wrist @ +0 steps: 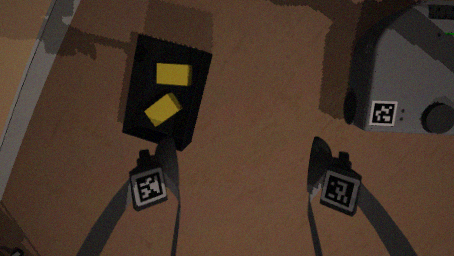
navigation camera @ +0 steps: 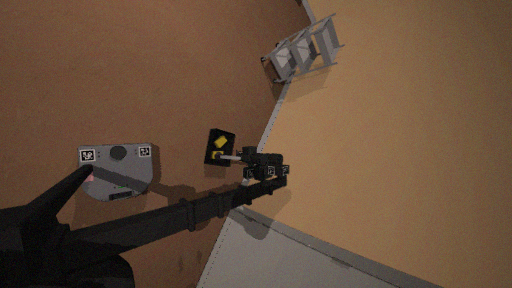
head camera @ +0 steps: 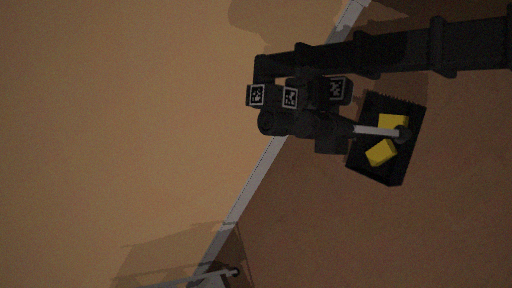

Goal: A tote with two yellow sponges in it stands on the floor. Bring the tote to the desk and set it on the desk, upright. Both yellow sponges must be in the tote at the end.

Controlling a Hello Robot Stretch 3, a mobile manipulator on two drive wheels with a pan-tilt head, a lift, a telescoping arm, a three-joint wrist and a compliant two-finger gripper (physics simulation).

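Seen in the pictures: gripper, fingertip midpoint: (navigation camera: 226, 154); robot's base, link origin: (navigation camera: 118, 151).
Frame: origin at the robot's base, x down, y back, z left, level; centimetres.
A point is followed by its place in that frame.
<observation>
The black tote (head camera: 392, 177) @[x -9.6, y -11.3, z -64.6 cm] (navigation camera: 229, 145) @[x -4.6, y 0.5, z -82.0 cm] (wrist: 197, 90) stands upright on the floor near the wall. Two yellow sponges lie in it: one sponge (head camera: 390, 120) @[x -4.9, y 8.9, z -69.7 cm] (wrist: 172, 74) is roughly square to the tote, and the other sponge (head camera: 381, 153) @[x -4.8, y -3.5, z -72.4 cm] (navigation camera: 220, 141) @[x -4.8, y -3.6, z -72.4 cm] (wrist: 163, 109) is turned at an angle. My gripper (head camera: 401, 134) (wrist: 241, 154) @[x -56.5, y 2.2, z -44.4 cm] is open and empty. In the wrist view its left fingertip overlaps the tote's near corner, and the tote lies ahead and to the left. In the head view a finger crosses over the tote. The desk does not show.
My grey base (navigation camera: 142, 170) @[x -16.0, y 11.2, z -11.2 cm] (wrist: 400, 95) stands on the same floor, across from the tote. A tan wall (head camera: 150, 125) @[x -70.3, y 0.4, z -126.9 cm] (navigation camera: 390, 125) @[x -118.2, y -12.1, z -135.4 cm] with a pale baseboard (head camera: 260, 170) @[x -5.1, y -17.6, z -137.6 cm] runs beside the tote. A grey door (navigation camera: 270, 255) @[x -59.6, y 75.2, z -73.8 cm] and a grey shelf trolley (navigation camera: 328, 40) @[x -66.3, y -108.4, z -169.1 cm] stand along the wall.
</observation>
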